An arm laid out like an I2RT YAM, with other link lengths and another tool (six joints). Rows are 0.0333 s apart.
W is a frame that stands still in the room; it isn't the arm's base.
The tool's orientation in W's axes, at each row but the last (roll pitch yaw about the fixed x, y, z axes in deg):
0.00 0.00 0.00
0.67 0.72 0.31
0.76 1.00 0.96
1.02 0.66 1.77
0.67 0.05 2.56
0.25 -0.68 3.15
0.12 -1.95 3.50
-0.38 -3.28 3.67
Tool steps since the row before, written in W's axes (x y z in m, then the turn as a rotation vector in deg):
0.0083 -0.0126 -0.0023 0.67 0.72 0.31
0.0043 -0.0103 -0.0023 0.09 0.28 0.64
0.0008 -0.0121 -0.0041 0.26 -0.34 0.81
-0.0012 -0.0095 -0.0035 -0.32 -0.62 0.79
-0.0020 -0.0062 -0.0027 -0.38 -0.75 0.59
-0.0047 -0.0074 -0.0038 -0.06 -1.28 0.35
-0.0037 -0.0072 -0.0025 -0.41 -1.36 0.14
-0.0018 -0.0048 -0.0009 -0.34 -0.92 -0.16
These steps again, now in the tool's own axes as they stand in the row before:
0.0083 -0.0126 -0.0023 0.67 0.72 0.31
0.0043 -0.0103 -0.0021 0.08 0.29 0.64
0.0007 -0.0122 -0.0039 0.24 -0.33 0.82
-0.0015 -0.0095 -0.0033 -0.35 -0.60 0.80
-0.0023 -0.0061 -0.0026 -0.41 -0.73 0.60
-0.0051 -0.0071 -0.0037 -0.13 -1.27 0.36
-0.0042 -0.0070 -0.0023 -0.49 -1.33 0.16
-0.0022 -0.0047 -0.0008 -0.41 -0.90 -0.14

